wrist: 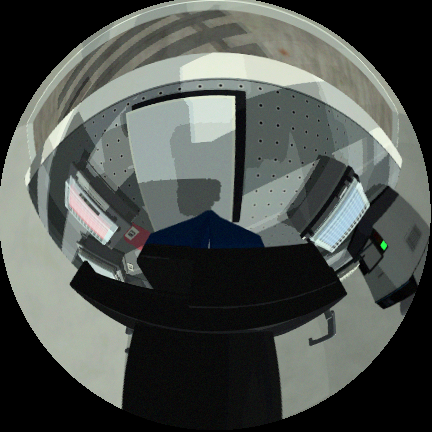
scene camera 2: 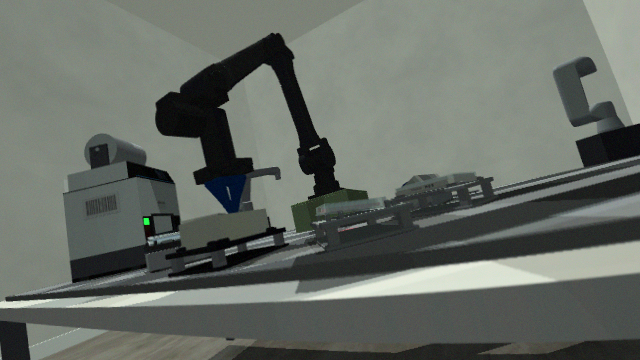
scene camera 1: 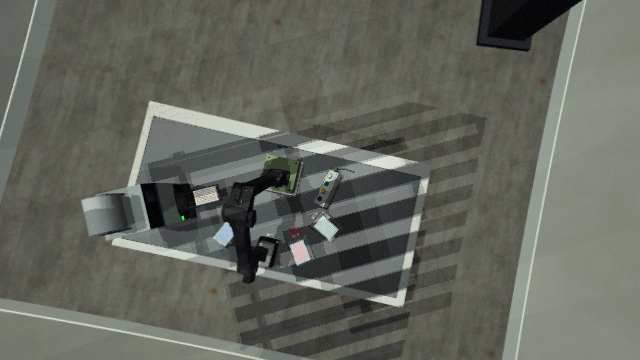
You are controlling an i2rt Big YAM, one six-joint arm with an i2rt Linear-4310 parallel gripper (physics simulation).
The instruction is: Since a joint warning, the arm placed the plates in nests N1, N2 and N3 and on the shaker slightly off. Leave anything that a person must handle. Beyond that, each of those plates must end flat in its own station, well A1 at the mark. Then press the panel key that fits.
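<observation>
My gripper [scene camera 2: 233, 210] [wrist: 209, 216] is shut and empty, its blue fingertips together at the top of a pale block-like plate [scene camera 2: 200, 231] [wrist: 155, 150]. Whether they touch it is unclear. This plate lies on a black nest [scene camera 2: 197, 252] [wrist: 240, 150]; black rim shows along its far and right sides in the wrist view. A pink plate [scene camera 1: 300, 252] [wrist: 90, 212] lies beside a red label patch [scene camera 1: 295, 232] [wrist: 137, 235]. A pale plate [scene camera 1: 326, 227] [wrist: 101, 268] lies beyond it. A blue plate [scene camera 1: 224, 234] [wrist: 344, 217] lies on the other side. The A1 corners are too small to read.
The key panel [scene camera 1: 327, 189] has coloured keys. A tall instrument [scene camera 1: 135, 207] [scene camera 2: 120, 220] [wrist: 400, 240] shows a green light, with another plate [scene camera 1: 206, 195] at its front. The arm stands on a green base [scene camera 1: 274, 162] [scene camera 2: 302, 215]. Grey nest stands [scene camera 2: 404, 218] carry plates at the right.
</observation>
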